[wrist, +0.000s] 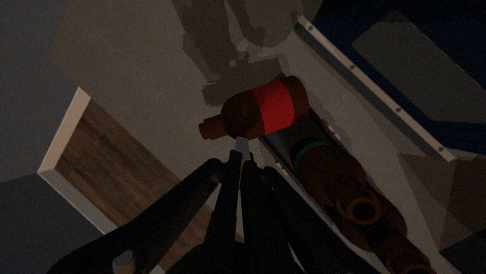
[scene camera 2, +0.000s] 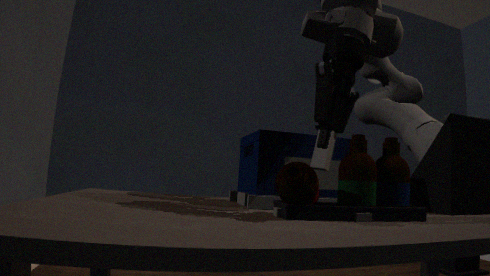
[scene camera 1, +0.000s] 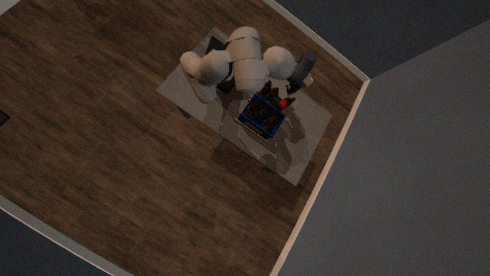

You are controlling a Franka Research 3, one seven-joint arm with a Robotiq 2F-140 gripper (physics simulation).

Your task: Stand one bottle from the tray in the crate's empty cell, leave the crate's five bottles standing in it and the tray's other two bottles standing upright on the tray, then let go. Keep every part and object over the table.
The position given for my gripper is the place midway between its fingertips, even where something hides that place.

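Note:
There's a red-labelled bottle (scene camera 2: 296,183) here, and a green-labelled bottle (scene camera 2: 357,176) too. My gripper (scene camera 2: 319,168) is there with them, and the wrist view (wrist: 240,145) shows my gripper as well.

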